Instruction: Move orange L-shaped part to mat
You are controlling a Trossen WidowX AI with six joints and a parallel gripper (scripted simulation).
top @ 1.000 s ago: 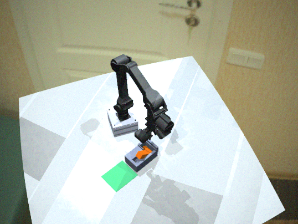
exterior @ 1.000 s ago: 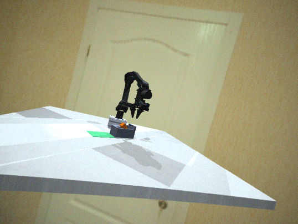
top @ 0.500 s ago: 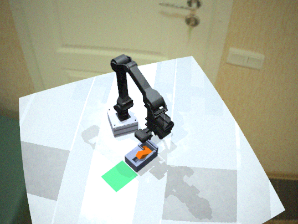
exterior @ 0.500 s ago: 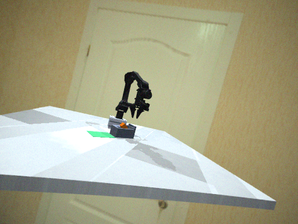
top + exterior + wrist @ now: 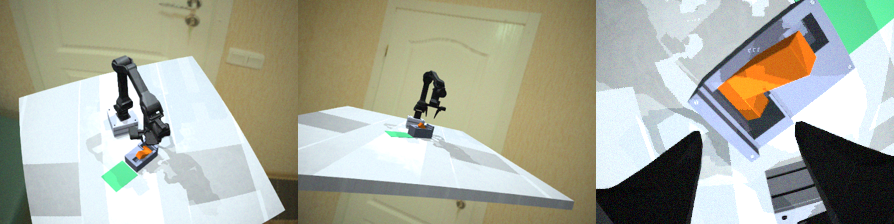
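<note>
Now: gripper tip 1 cm past the orange L-shaped part, 2 cm to the left of it and 10 cm above it. The rest, counted from my gripper tip: green mat (4 cm ahead, 19 cm to the right, 16 cm below).
</note>
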